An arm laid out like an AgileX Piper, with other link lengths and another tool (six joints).
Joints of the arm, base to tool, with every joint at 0 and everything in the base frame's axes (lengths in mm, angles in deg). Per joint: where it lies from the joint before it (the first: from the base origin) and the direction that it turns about. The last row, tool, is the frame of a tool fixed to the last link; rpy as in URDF.
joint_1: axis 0 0 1 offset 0 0 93.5
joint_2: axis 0 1 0 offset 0 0 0
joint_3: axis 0 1 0 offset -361.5 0 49.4
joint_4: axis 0.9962 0 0.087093 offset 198.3 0 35
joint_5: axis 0 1 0 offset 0 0 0
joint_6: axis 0.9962 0 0.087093 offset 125.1 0 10.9
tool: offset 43.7 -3 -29.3 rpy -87.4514 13.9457 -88.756
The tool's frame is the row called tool.
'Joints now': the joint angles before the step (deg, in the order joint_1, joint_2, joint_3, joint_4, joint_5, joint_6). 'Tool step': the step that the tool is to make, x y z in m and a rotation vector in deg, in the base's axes. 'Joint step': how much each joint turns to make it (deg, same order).
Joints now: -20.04 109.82 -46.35 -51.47 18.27 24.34
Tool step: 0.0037 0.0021 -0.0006 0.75 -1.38 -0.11
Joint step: 0.01 -0.01 0.00 0.03 -1.38 0.73
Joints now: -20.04 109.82 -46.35 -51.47 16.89 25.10
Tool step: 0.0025 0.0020 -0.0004 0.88 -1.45 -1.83
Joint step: 0.01 0.01 -0.14 0.17 -0.71 2.18
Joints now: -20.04 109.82 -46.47 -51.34 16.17 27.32
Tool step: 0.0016 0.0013 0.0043 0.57 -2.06 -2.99
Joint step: 0.00 -0.73 -0.35 0.24 0.01 3.07
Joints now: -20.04 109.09 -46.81 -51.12 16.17 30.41
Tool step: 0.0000 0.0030 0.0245 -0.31 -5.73 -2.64
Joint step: 0.01 -4.51 0.00 0.13 -0.50 3.12
